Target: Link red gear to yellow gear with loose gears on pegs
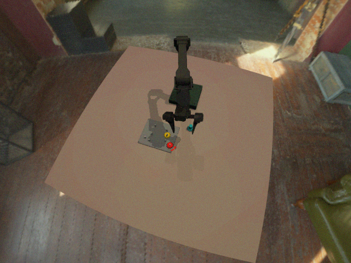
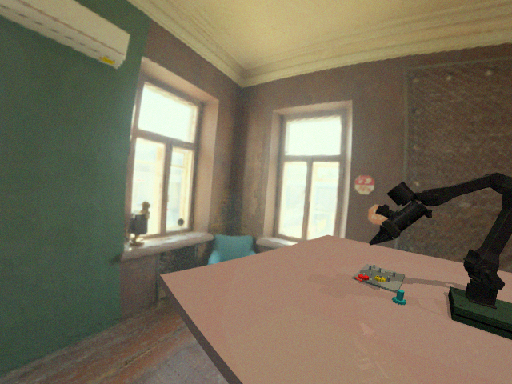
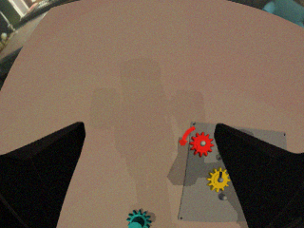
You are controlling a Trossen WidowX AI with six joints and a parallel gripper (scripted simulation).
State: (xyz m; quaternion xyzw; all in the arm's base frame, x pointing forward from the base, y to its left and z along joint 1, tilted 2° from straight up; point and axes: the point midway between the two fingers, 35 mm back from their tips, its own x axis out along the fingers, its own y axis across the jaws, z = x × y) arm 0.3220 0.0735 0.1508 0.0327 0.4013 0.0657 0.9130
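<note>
Right now my gripper tip is 120 mm past the teal gear, 20 mm to the right of it and 160 mm above it. From my gripper tip the other things lie so: red gear: 20 mm ahead, 70 mm to the right, 160 mm below; then yellow striped gear: 40 mm behind, 100 mm to the right, 160 mm below.
</note>
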